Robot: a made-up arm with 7 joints. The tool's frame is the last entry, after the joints. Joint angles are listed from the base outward.
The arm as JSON. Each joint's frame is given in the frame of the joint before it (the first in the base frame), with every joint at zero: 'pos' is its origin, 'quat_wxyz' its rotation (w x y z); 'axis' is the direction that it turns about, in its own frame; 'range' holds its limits. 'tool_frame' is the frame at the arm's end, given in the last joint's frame.
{
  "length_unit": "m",
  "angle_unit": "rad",
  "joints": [
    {
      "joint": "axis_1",
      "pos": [
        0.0,
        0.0,
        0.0
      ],
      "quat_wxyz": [
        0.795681,
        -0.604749,
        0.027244,
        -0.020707
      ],
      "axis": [
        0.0,
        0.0,
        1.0
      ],
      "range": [
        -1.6,
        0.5
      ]
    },
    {
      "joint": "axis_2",
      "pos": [
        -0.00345,
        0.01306,
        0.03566
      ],
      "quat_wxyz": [
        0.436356,
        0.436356,
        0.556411,
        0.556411
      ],
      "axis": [
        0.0,
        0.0,
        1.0
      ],
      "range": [
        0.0,
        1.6
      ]
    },
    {
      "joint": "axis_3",
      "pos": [
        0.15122,
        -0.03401,
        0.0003
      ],
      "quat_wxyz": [
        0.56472,
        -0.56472,
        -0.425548,
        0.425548
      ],
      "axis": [
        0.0,
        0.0,
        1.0
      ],
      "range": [
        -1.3,
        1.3
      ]
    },
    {
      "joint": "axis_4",
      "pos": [
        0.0,
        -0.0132,
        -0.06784
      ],
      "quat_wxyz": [
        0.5,
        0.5,
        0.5,
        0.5
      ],
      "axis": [
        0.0,
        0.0,
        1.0
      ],
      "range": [
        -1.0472,
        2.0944
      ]
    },
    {
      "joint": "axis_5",
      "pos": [
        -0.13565,
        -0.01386,
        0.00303
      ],
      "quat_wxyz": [
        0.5,
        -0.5,
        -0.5,
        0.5
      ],
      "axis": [
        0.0,
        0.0,
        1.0
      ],
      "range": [
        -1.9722,
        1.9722
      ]
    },
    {
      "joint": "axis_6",
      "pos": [
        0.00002,
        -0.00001,
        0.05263
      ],
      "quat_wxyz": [
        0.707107,
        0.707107,
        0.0,
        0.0
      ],
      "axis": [
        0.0,
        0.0,
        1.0
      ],
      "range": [
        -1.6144,
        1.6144
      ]
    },
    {
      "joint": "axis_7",
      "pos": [
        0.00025,
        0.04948,
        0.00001
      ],
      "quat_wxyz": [
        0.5,
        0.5,
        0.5,
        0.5
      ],
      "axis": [
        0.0,
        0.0,
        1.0
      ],
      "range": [
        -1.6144,
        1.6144
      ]
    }
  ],
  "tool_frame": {
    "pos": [
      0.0,
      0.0,
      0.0
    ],
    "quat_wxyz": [
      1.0,
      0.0,
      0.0,
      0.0
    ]
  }
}
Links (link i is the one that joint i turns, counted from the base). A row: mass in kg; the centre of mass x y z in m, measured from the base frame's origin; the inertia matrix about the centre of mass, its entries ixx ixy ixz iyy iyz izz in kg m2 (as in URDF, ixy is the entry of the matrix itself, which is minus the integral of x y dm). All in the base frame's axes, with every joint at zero. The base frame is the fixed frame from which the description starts. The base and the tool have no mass.
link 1: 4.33; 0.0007 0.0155 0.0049; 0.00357 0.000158 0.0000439 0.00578 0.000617 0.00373
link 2: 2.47; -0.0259 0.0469 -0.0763; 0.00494 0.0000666 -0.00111 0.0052 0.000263 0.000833
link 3: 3.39; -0.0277 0.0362 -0.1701; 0.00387 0 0.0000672 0.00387 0 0.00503
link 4: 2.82; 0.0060 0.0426 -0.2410; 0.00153 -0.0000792 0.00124 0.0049 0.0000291 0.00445
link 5: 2.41; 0.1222 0.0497 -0.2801; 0.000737 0 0.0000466 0.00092 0 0.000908
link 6: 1.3; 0.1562 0.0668 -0.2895; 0.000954 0 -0.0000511 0.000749 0 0.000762
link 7: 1.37; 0.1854 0.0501 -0.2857; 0.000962 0 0.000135 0.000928 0 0.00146
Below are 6 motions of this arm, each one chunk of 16 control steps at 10 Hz.
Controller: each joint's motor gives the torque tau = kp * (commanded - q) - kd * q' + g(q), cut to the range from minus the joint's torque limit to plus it. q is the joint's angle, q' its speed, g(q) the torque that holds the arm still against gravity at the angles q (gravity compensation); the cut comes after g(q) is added. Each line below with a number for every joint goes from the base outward.
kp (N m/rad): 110 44 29 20 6.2 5.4 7.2
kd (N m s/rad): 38 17 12 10 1.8 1.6 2.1
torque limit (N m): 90 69 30 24 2.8 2.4 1.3
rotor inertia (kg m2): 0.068 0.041 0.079 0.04 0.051 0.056 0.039
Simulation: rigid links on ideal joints. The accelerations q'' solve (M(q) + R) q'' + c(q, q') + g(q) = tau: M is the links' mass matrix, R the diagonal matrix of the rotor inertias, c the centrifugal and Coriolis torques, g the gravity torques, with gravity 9.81 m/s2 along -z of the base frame. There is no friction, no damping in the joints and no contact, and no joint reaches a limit. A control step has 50 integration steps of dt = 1/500 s. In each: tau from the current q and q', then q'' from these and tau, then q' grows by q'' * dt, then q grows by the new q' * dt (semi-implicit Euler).
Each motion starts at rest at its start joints. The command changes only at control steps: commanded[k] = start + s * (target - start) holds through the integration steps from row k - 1 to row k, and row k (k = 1, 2, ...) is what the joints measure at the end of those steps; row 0 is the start. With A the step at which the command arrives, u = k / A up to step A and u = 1 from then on. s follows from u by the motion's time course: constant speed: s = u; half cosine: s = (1 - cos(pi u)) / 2; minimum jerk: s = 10 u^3 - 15 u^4 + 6 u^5; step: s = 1 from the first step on.
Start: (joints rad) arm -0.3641 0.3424 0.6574 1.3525 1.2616 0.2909 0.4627
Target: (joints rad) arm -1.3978 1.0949 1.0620 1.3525 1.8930 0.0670 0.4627
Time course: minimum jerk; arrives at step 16
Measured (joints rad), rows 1 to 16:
1: -0.3645 0.3426 0.6576 1.3527 1.2619 0.2909 0.4627
2: -0.3677 0.3442 0.6590 1.3542 1.2641 0.2904 0.4627
3: -0.3775 0.3493 0.6629 1.3575 1.2709 0.2887 0.4627
4: -0.3980 0.3608 0.6708 1.3623 1.2850 0.2846 0.4626
5: -0.4325 0.3811 0.6836 1.3679 1.3086 0.2771 0.4626
6: -0.4828 0.4121 0.7019 1.3734 1.3428 0.2656 0.4625
7: -0.5492 0.4541 0.7256 1.3778 1.3874 0.2499 0.4625
8: -0.6300 0.5067 0.7542 1.3804 1.4410 0.2304 0.4625
9: -0.7221 0.5680 0.7865 1.3805 1.5012 0.2078 0.4625
10: -0.8211 0.6354 0.8212 1.3782 1.5650 0.1834 0.4625
11: -0.9215 0.7056 0.8565 1.3736 1.6287 0.1587 0.4626
12: -1.0179 0.7753 0.8908 1.3672 1.6888 0.1356 0.4627
13: -1.1049 0.8411 0.9224 1.3597 1.7418 0.1155 0.4627
14: -1.1786 0.9002 0.9503 1.3521 1.7856 0.0995 0.4628
15: -1.2368 0.9502 0.9737 1.3450 1.8190 0.0881 0.4629
16: -1.2802 0.9901 0.9925 1.3395 1.8426 0.0809 0.4629

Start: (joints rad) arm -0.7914 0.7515 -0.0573 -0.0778 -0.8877 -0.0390 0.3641
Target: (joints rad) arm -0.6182 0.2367 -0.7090 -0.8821 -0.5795 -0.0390 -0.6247
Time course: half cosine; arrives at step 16
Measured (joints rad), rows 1 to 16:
1: -0.7910 0.7508 -0.0581 -0.0790 -0.8870 -0.0391 0.3617
2: -0.7896 0.7478 -0.0618 -0.0837 -0.8842 -0.0395 0.3523
3: -0.7867 0.7407 -0.0704 -0.0940 -0.8782 -0.0400 0.3326
4: -0.7817 0.7283 -0.0855 -0.1113 -0.8684 -0.0404 0.3009
5: -0.7748 0.7098 -0.1078 -0.1362 -0.8546 -0.0407 0.2566
6: -0.7657 0.6852 -0.1377 -0.1690 -0.8371 -0.0406 0.2002
7: -0.7548 0.6548 -0.1748 -0.2093 -0.8161 -0.0402 0.1330
8: -0.7422 0.6193 -0.2183 -0.2563 -0.7924 -0.0395 0.0569
9: -0.7285 0.5797 -0.2670 -0.3090 -0.7668 -0.0385 -0.0254
10: -0.7140 0.5375 -0.3193 -0.3659 -0.7400 -0.0374 -0.1111
11: -0.6993 0.4942 -0.3732 -0.4253 -0.7132 -0.0364 -0.1972
12: -0.6850 0.4514 -0.4268 -0.4854 -0.6872 -0.0355 -0.2803
13: -0.6716 0.4107 -0.4781 -0.5443 -0.6630 -0.0350 -0.3575
14: -0.6595 0.3736 -0.5251 -0.6000 -0.6415 -0.0349 -0.4258
15: -0.6493 0.3416 -0.5659 -0.6504 -0.6235 -0.0352 -0.4827
16: -0.6413 0.3157 -0.5993 -0.6936 -0.6098 -0.0358 -0.5259

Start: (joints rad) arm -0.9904 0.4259 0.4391 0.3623 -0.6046 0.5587 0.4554
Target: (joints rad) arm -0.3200 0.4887 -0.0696 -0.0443 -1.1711 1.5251 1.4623
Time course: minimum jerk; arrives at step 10
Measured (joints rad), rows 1 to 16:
1: -0.9892 0.4262 0.4382 0.3614 -0.6058 0.5603 0.4576
2: -0.9809 0.4278 0.4322 0.3558 -0.6136 0.5716 0.4724
3: -0.9581 0.4316 0.4164 0.3420 -0.6353 0.6047 0.5123
4: -0.9157 0.4377 0.3875 0.3184 -0.6757 0.6685 0.5853
5: -0.8531 0.4453 0.3453 0.2859 -0.7347 0.7648 0.6909
6: -0.7747 0.4532 0.2923 0.2472 -0.8077 0.8871 0.8205
7: -0.6886 0.4601 0.2331 0.2063 -0.8864 1.0222 0.9596
8: -0.6046 0.4652 0.1738 0.1673 -0.9612 1.1540 1.0909
9: -0.5320 0.4684 0.1204 0.1330 -1.0236 1.2670 1.1999
10: -0.4755 0.4703 0.0767 0.1046 -1.0698 1.3523 1.2801
11: -0.4337 0.4722 0.0425 0.0803 -1.1020 1.4113 1.3361
12: -0.4032 0.4743 0.0162 0.0595 -1.1241 1.4506 1.3749
13: -0.3809 0.4764 -0.0038 0.0418 -1.1392 1.4765 1.4018
14: -0.3646 0.4784 -0.0192 0.0268 -1.1495 1.4935 1.4204
15: -0.3527 0.4802 -0.0309 0.0143 -1.1565 1.5046 1.4332
16: -0.3439 0.4817 -0.0399 0.0039 -1.1613 1.5119 1.4422

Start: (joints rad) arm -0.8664 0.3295 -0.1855 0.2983 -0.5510 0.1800 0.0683
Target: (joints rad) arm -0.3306 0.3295 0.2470 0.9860 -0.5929 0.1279 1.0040
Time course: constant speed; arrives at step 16
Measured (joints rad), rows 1 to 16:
1: -0.8601 0.3284 -0.1803 0.3023 -0.5514 0.1778 0.0833
2: -0.8467 0.3276 -0.1703 0.3138 -0.5526 0.1750 0.1116
3: -0.8278 0.3272 -0.1566 0.3318 -0.5542 0.1724 0.1492
4: -0.8049 0.3271 -0.1399 0.3550 -0.5562 0.1699 0.1933
5: -0.7791 0.3272 -0.1209 0.3824 -0.5585 0.1674 0.2418
6: -0.7512 0.3275 -0.1000 0.4130 -0.5608 0.1649 0.2934
7: -0.7217 0.3278 -0.0777 0.4461 -0.5633 0.1623 0.3471
8: -0.6911 0.3281 -0.0544 0.4813 -0.5658 0.1597 0.4022
9: -0.6597 0.3285 -0.0302 0.5181 -0.5684 0.1569 0.4584
10: -0.6277 0.3288 -0.0053 0.5561 -0.5710 0.1540 0.5153
11: -0.5953 0.3291 0.0200 0.5951 -0.5736 0.1510 0.5727
12: -0.5625 0.3293 0.0457 0.6349 -0.5762 0.1480 0.6304
13: -0.5296 0.3296 0.0717 0.6754 -0.5788 0.1450 0.6884
14: -0.4965 0.3298 0.0979 0.7163 -0.5814 0.1419 0.7465
15: -0.4632 0.3300 0.1244 0.7577 -0.5841 0.1387 0.8048
16: -0.4299 0.3301 0.1509 0.7993 -0.5867 0.1356 0.8631

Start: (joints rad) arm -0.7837 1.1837 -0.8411 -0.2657 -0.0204 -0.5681 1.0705
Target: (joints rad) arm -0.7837 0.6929 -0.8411 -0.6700 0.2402 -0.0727 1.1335
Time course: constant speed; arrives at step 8
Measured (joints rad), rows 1 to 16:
1: -0.7837 1.1735 -0.8397 -0.2720 -0.0133 -0.5542 1.0725
2: -0.7838 1.1509 -0.8387 -0.2867 0.0018 -0.5252 1.0763
3: -0.7837 1.1186 -0.8385 -0.3083 0.0227 -0.4855 1.0814
4: -0.7836 1.0788 -0.8387 -0.3355 0.0475 -0.4386 1.0873
5: -0.7835 1.0335 -0.8392 -0.3671 0.0749 -0.3868 1.0938
6: -0.7834 0.9840 -0.8399 -0.4024 0.1041 -0.3317 1.1007
7: -0.7833 0.9315 -0.8406 -0.4406 0.1344 -0.2745 1.1080
8: -0.7833 0.8767 -0.8413 -0.4812 0.1654 -0.2158 1.1154
9: -0.7835 0.8313 -0.8428 -0.5172 0.1896 -0.1705 1.1210
10: -0.7836 0.7970 -0.8436 -0.5465 0.2061 -0.1397 1.1249
11: -0.7837 0.7713 -0.8438 -0.5702 0.2172 -0.1188 1.1276
12: -0.7838 0.7520 -0.8437 -0.5894 0.2247 -0.1045 1.1294
13: -0.7839 0.7374 -0.8435 -0.6049 0.2297 -0.0948 1.1307
14: -0.7839 0.7265 -0.8432 -0.6174 0.2332 -0.0881 1.1316
15: -0.7839 0.7183 -0.8429 -0.6276 0.2355 -0.0835 1.1322
16: -0.7839 0.7120 -0.8427 -0.6357 0.2370 -0.0803 1.1326

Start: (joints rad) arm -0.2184 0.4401 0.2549 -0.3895 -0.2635 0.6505 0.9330
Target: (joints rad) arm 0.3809 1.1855 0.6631 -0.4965 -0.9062 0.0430 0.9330
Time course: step
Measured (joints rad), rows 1 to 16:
1: -0.0785 0.5754 0.3022 -0.4084 -0.4243 0.5341 0.9331
2: 0.0447 0.7160 0.3869 -0.4102 -0.5767 0.3901 0.9330
3: 0.1332 0.8270 0.4552 -0.4180 -0.6804 0.2815 0.9330
4: 0.1973 0.9127 0.5070 -0.4289 -0.7514 0.2041 0.9331
5: 0.2442 0.9784 0.5457 -0.4399 -0.8002 0.1505 0.9330
6: 0.2788 1.0285 0.5747 -0.4500 -0.8336 0.1141 0.9330
7: 0.3045 1.0665 0.5963 -0.4587 -0.8564 0.0897 0.9330
8: 0.3237 1.0955 0.6125 -0.4660 -0.8721 0.0735 0.9330
9: 0.3380 1.1174 0.6248 -0.4719 -0.8828 0.0628 0.9330
10: 0.3487 1.1340 0.6340 -0.4768 -0.8901 0.0558 0.9330
11: 0.3568 1.1465 0.6409 -0.4807 -0.8952 0.0512 0.9330
12: 0.3628 1.1561 0.6462 -0.4838 -0.8986 0.0482 0.9330
13: 0.3673 1.1632 0.6502 -0.4863 -0.9010 0.0462 0.9330
14: 0.3707 1.1687 0.6533 -0.4884 -0.9026 0.0450 0.9330
15: 0.3732 1.1728 0.6556 -0.4900 -0.9037 0.0442 0.9330
16: 0.3751 1.1759 0.6574 -0.4913 -0.9045 0.0437 0.9330

